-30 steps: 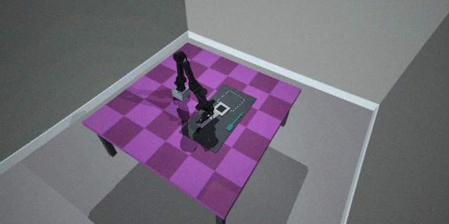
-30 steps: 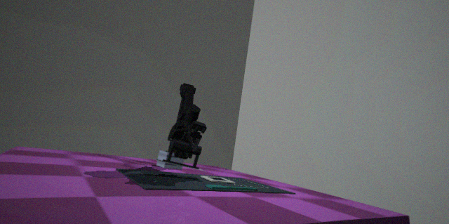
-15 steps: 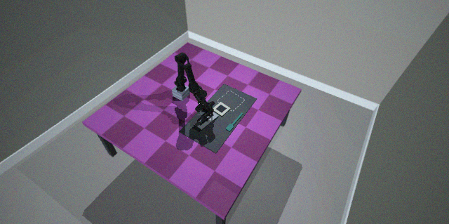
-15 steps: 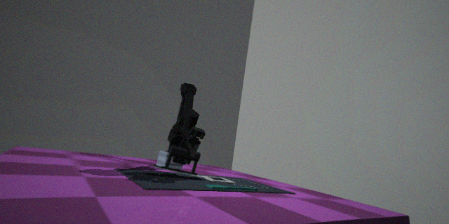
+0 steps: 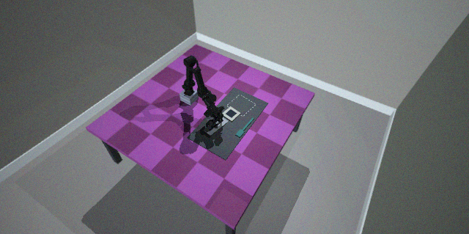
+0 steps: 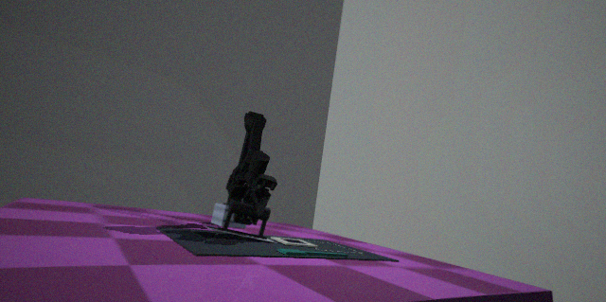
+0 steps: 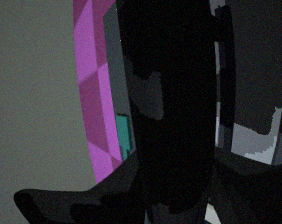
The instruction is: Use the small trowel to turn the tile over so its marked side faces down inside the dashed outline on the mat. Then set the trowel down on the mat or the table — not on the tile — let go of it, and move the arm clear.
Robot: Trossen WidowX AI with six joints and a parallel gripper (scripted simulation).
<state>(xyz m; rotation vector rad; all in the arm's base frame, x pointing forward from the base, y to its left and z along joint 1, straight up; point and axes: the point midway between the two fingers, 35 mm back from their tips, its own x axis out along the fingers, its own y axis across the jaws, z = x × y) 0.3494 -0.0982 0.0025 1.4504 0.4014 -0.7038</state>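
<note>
Right now the dark mat is 20 mm ahead of my gripper tip, 100 mm to the left of it and 80 mm below it. Also, from my gripper tip: tool-shaped bar 160 mm ahead, 70 mm to the left, 50 mm below; then trowel 30 mm behind, 10 mm below; then tile 140 mm to the left, 50 mm below.
</note>
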